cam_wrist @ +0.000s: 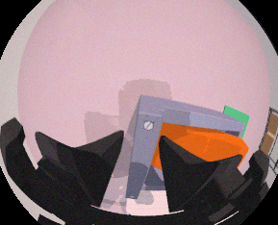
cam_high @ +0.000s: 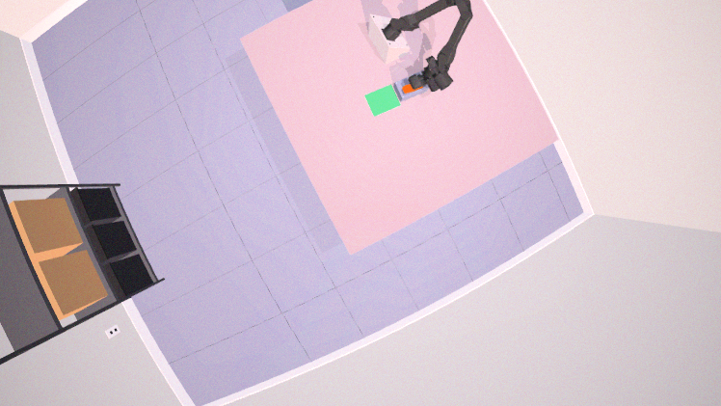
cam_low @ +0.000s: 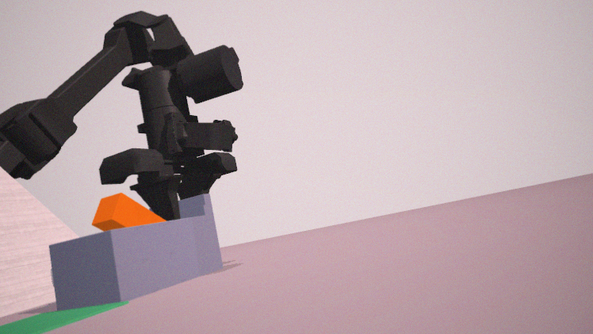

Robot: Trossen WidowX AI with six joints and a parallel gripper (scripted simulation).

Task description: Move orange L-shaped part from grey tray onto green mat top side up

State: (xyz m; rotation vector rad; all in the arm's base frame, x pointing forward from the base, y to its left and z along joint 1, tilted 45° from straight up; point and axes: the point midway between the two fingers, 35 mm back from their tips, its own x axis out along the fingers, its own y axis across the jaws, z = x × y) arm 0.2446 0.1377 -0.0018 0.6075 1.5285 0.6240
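Right now my gripper tip is 1 cm past the orange L-shaped part and 6 cm to the left of it. From my gripper tip the other things lie so: green mat: 1 cm behind, 22 cm to the right, 6 cm below.
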